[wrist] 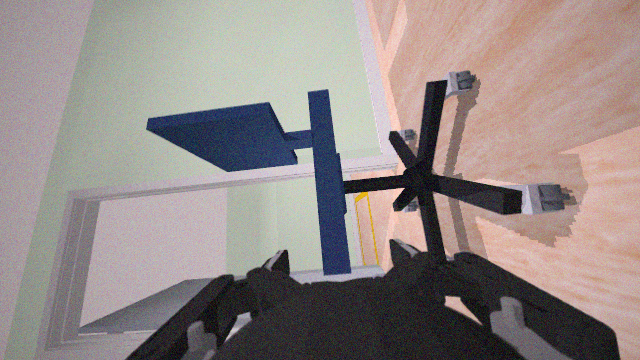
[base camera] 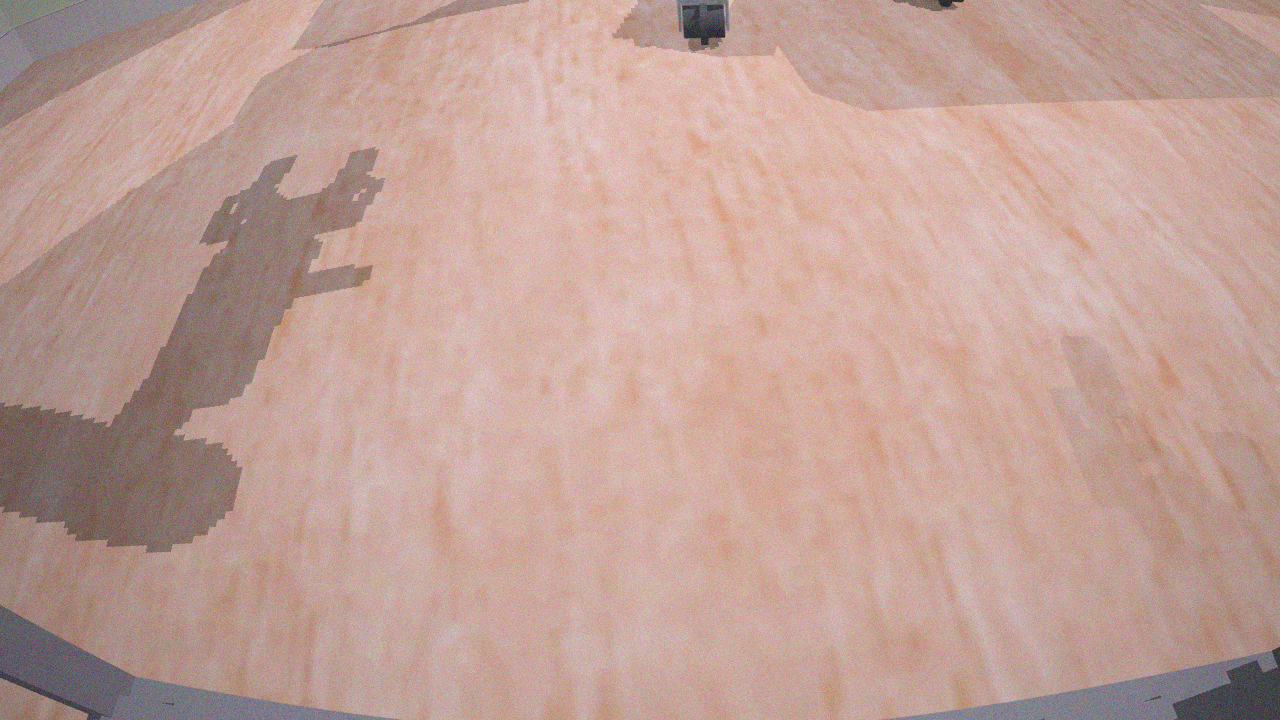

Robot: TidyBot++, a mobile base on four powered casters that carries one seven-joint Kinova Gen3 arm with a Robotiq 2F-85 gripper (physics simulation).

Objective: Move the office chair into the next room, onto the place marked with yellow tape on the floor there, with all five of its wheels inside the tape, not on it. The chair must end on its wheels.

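Places are measured from the arm's base along level axes (x left, y down, z back), in metres.
Pixels of known places: gripper, fingertip midpoint: [wrist: 338, 256].
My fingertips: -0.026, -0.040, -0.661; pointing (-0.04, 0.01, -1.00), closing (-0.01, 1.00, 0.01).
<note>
Behind a point stands the place of what it marks, as x, y, z.
The office chair [wrist: 327, 185] @(-0.106, -0.045, -0.937) stands upright on its wheels in the wrist view, which is turned sideways. Its blue seat shows edge-on, the blue backrest [wrist: 225, 140] @(-0.322, -0.400, -1.113) stands beyond it, and the black five-armed base [wrist: 419, 177] @(-0.114, 0.277, -1.136) is at the right; one wheel is hidden. In the base camera a front chair wheel [base camera: 704, 19] @(-0.034, 0.355, -0.837) shows at the top edge. My gripper [wrist: 338, 256] @(-0.026, -0.040, -0.661) is open and empty, with its fingers apart, short of the chair. The yellow tape [wrist: 361, 196] @(-0.050, 0.396, -2.986) shows partly, through the doorway behind the chair.
The doorway frame [wrist: 85, 260] @(0.182, -1.751, -1.648) stands behind the chair, with green wall [wrist: 225, 50] @(-1.296, -0.729, -1.719) beside it. A grey slanted surface [wrist: 160, 305] @(0.619, -1.435, -1.875) shows through the opening. The arm's shadow [base camera: 223, 313] @(0.384, 0.396, -0.476) falls on the floor at the left of the base camera view.
</note>
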